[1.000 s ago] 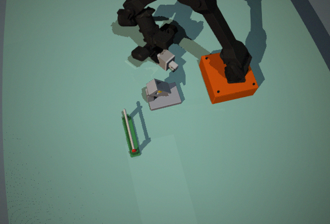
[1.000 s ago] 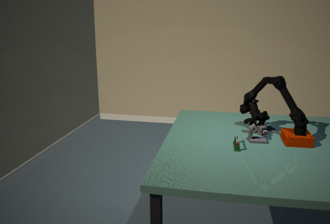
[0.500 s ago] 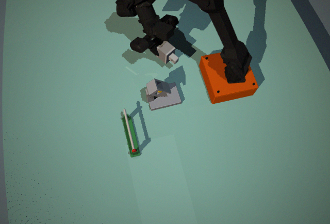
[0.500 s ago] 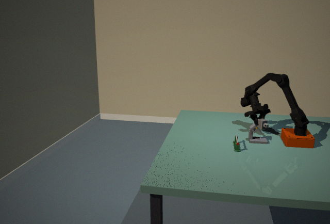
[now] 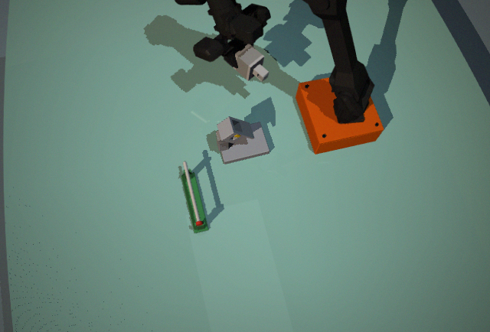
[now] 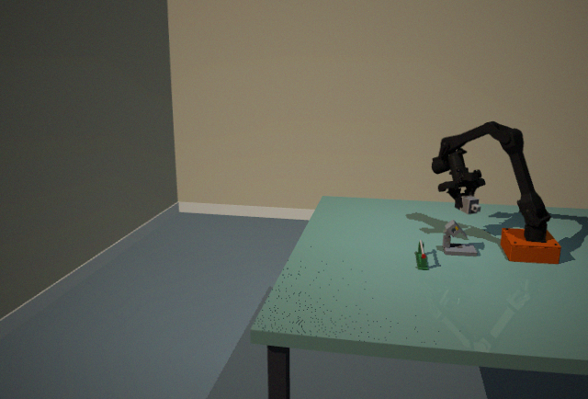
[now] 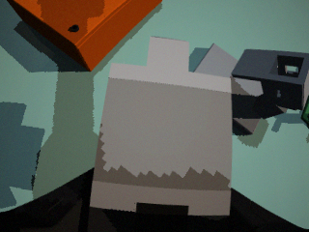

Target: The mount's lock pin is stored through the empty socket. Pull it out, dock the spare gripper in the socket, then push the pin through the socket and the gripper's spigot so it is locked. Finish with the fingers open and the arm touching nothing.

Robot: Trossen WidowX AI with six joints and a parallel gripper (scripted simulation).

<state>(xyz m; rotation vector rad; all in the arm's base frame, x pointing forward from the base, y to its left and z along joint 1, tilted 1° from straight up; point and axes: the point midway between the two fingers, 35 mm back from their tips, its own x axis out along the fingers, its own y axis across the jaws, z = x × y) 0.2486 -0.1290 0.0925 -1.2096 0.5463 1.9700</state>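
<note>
Now: gripper tip 150 mm to the right of the grey mount, 70 mm above it and 30 mm short of it. Also, from my gripper tip: spare gripper (10 mm to the left, 10 mm behind, 10 mm above); then green cradle (280 mm to the left, 140 mm ahead, 100 mm below).
</note>
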